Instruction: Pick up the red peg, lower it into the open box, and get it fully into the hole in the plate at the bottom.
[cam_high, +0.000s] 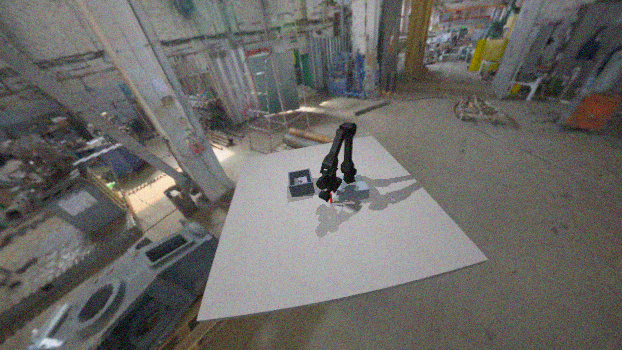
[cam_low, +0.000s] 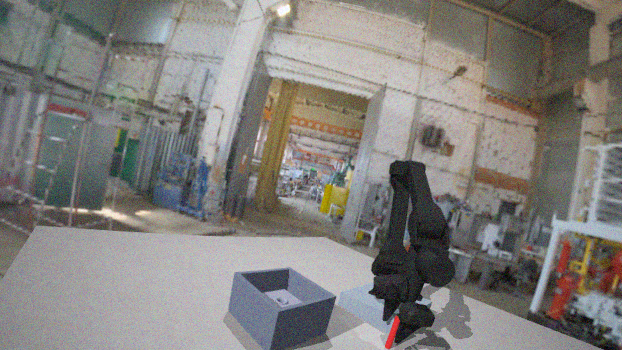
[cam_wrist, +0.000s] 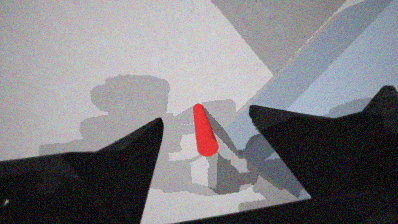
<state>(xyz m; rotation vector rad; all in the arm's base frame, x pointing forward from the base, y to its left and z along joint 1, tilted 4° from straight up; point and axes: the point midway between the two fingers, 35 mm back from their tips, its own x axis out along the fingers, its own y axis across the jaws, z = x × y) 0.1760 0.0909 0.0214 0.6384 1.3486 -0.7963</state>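
Right now my gripper tip is 10 mm to the right of the red peg. Round my gripper tip: plate 210 mm to the right, 130 mm ahead, 10 mm above; then grey box 210 mm to the right, 130 mm ahead, 10 mm below.
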